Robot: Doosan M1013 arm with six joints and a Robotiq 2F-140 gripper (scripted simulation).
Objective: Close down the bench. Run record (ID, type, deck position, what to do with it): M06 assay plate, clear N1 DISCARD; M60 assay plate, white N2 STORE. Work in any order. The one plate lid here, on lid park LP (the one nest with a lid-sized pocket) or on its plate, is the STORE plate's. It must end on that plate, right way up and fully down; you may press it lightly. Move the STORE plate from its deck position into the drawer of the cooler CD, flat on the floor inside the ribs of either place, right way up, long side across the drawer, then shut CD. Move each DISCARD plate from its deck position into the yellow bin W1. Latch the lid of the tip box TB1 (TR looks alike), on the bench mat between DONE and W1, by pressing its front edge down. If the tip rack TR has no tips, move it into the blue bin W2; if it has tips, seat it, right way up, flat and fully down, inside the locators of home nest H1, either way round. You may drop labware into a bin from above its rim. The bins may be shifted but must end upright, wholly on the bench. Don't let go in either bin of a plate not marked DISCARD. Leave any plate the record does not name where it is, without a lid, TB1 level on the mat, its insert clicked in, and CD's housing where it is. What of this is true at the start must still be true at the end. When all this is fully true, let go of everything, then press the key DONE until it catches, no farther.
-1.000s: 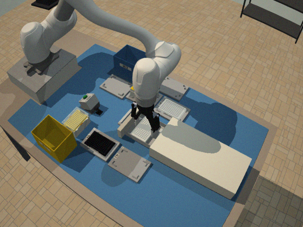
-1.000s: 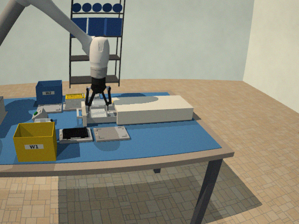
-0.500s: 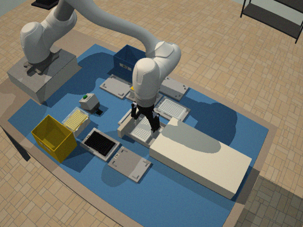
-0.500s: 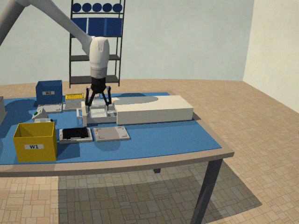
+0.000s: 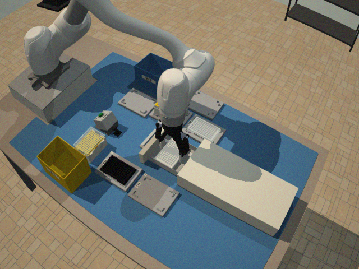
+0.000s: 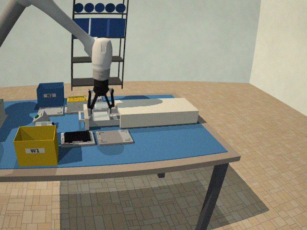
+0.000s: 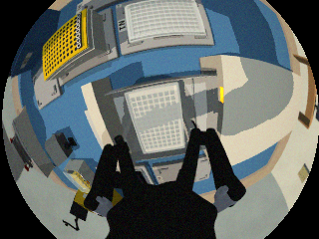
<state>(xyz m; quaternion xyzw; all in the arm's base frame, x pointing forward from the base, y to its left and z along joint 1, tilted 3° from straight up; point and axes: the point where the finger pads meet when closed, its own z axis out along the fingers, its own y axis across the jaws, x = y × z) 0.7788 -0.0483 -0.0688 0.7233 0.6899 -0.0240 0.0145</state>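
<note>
My hand is 40 mm short of the drawer and 20 mm above it. From my hand the other things lie so: clear plate: 50 mm ahead, 180 mm to the left, 20 mm below; then cooler CD: 170 mm ahead, 10 mm to the right, 10 mm below; then nest N2: 30 mm ahead, 190 mm to the right, 40 mm below.
</note>
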